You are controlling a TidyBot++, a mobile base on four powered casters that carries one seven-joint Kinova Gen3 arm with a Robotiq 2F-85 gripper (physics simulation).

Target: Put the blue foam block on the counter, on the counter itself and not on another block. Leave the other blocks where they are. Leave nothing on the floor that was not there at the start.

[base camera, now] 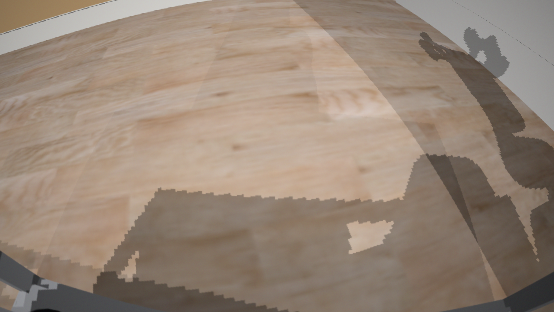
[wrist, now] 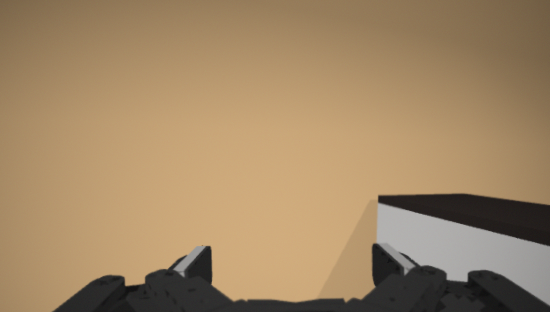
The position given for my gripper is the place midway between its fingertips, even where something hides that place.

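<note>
There is my gripper (wrist: 291, 263), and in that same view I can see a counter (wrist: 458, 233).
</note>
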